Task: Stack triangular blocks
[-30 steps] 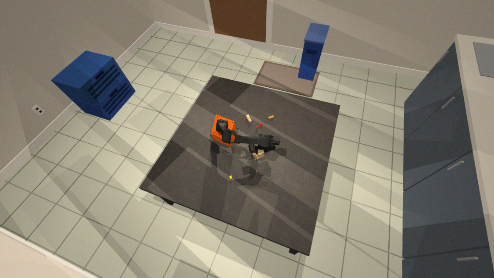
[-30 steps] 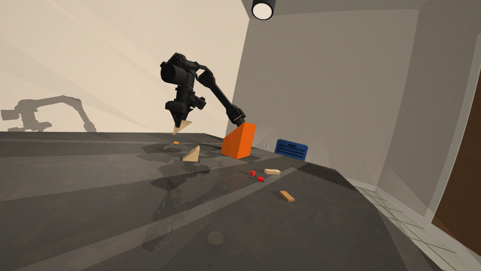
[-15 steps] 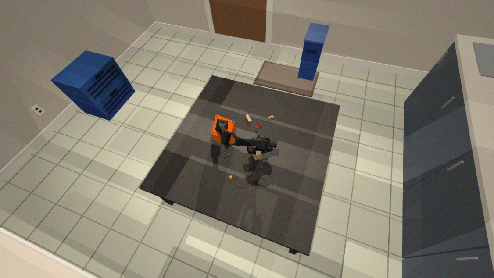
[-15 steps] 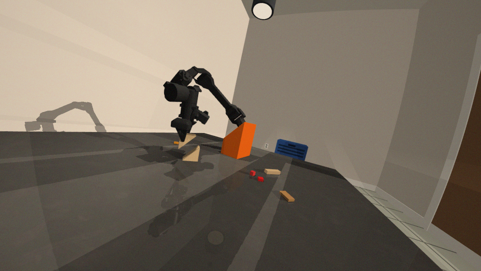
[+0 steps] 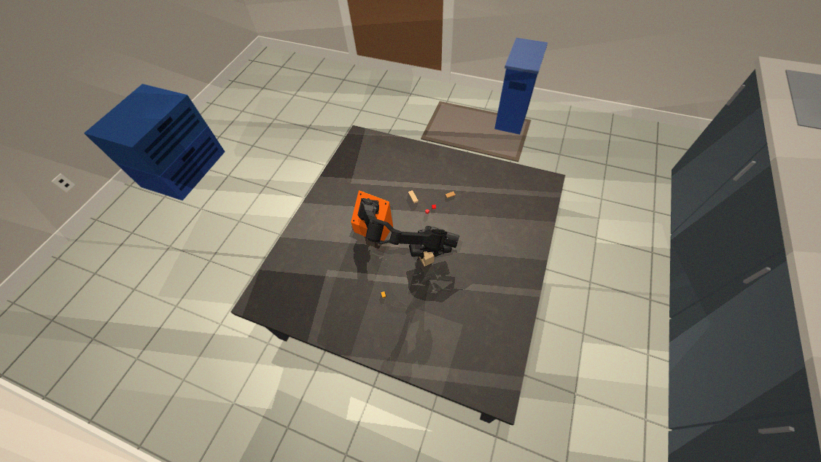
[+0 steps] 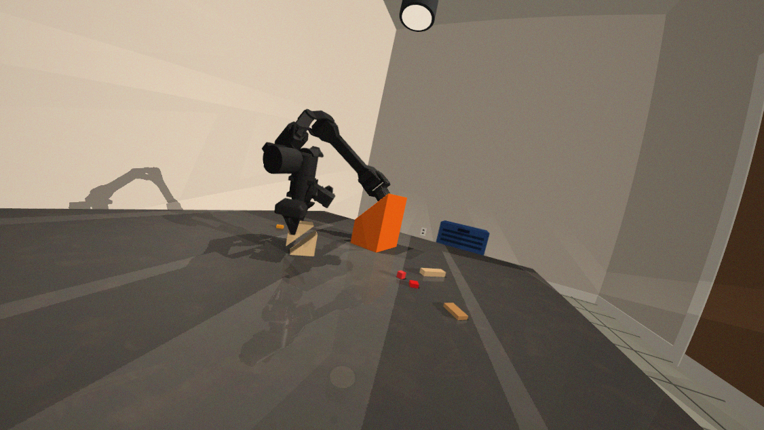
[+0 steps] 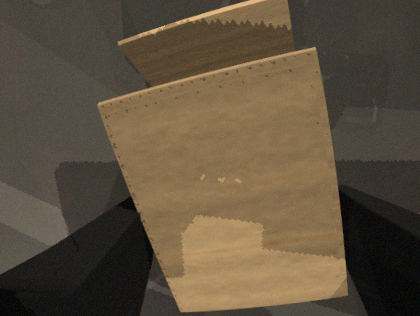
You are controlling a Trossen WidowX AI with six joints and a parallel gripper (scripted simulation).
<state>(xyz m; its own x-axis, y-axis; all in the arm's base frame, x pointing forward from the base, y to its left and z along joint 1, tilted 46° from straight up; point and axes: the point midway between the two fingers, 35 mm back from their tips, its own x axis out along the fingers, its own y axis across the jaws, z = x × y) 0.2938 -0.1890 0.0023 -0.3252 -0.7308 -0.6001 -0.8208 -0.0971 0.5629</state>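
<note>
Right now the tan triangular block is 10 mm above my gripper tip.
</note>
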